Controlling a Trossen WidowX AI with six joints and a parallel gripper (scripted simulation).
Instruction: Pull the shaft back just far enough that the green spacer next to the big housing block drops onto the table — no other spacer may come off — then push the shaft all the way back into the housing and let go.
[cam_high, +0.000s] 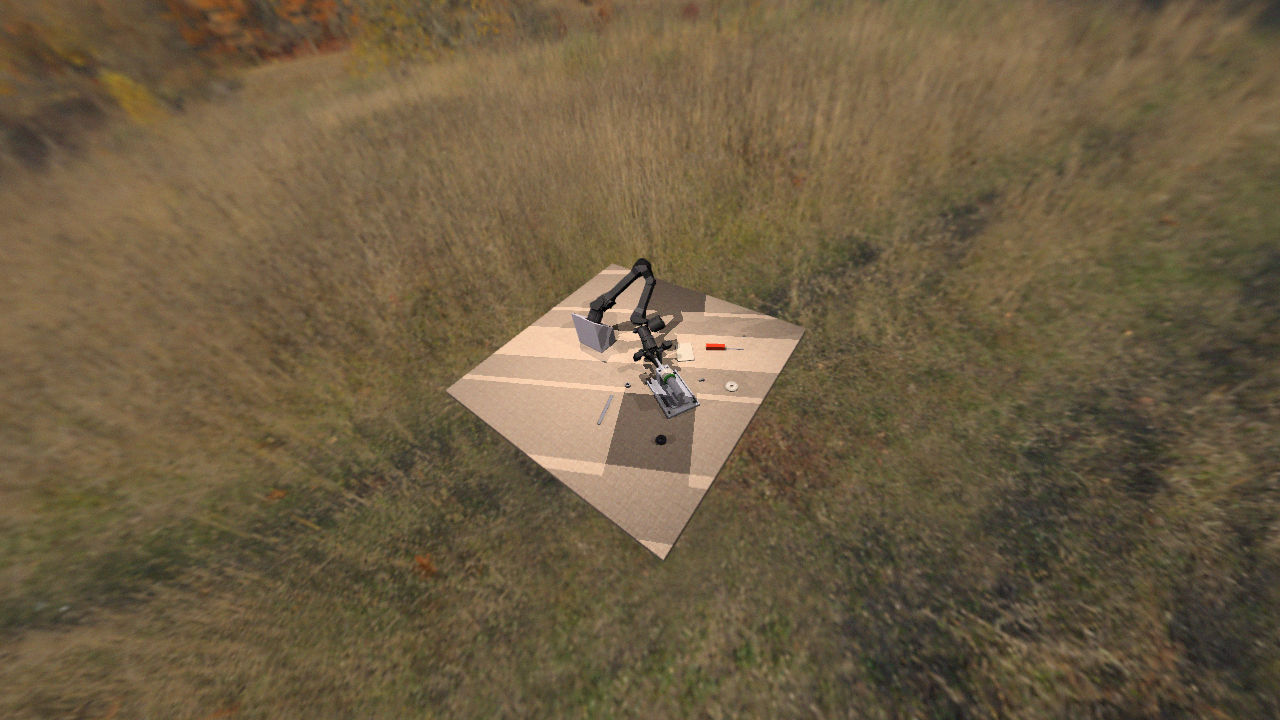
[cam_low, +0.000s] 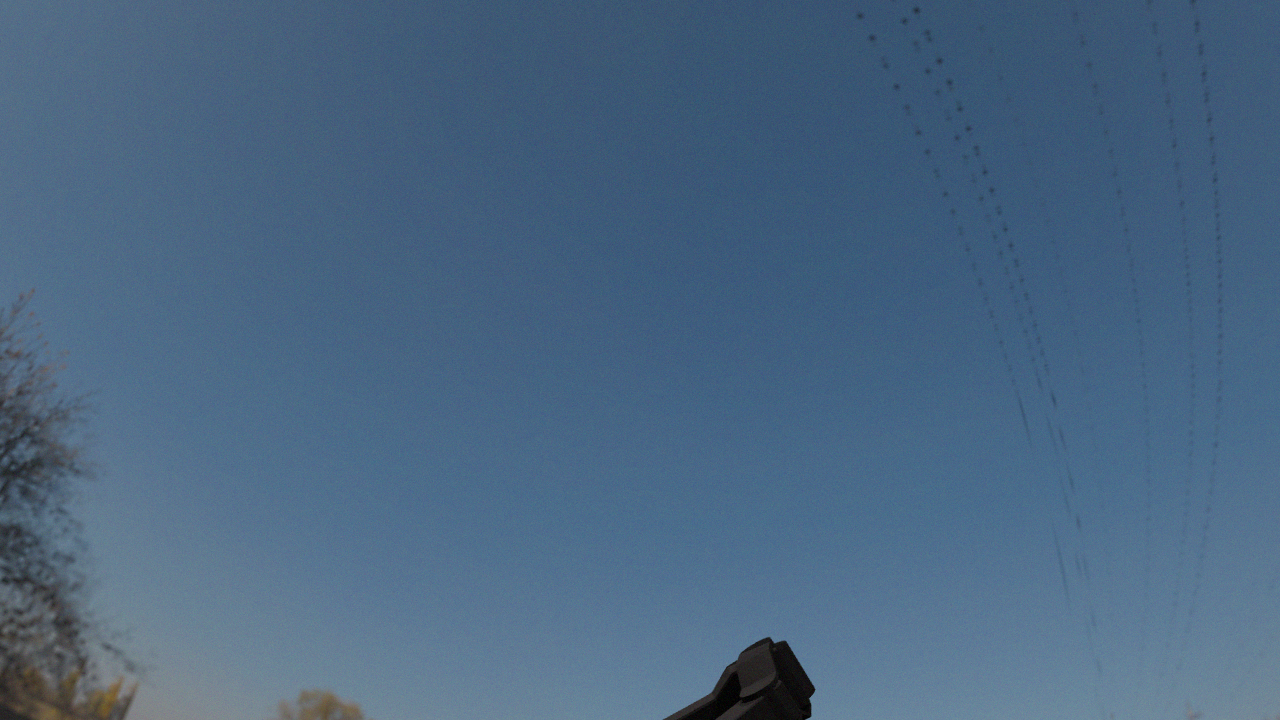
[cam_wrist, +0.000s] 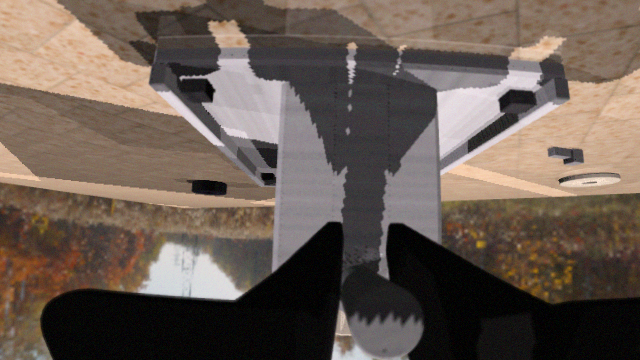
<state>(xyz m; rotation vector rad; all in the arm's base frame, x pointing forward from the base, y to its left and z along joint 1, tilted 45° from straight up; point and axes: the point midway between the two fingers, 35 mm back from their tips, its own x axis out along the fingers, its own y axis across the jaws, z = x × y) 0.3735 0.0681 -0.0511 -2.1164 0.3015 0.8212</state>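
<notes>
My gripper tip is now 80 mm short of the green spacer, 50 mm to the left of it and 20 mm below it. Round my gripper tip: black ring 280 mm to the right, 200 mm ahead, 60 mm below; shaft 40 mm ahead, 20 mm to the right, 20 mm above.
</notes>
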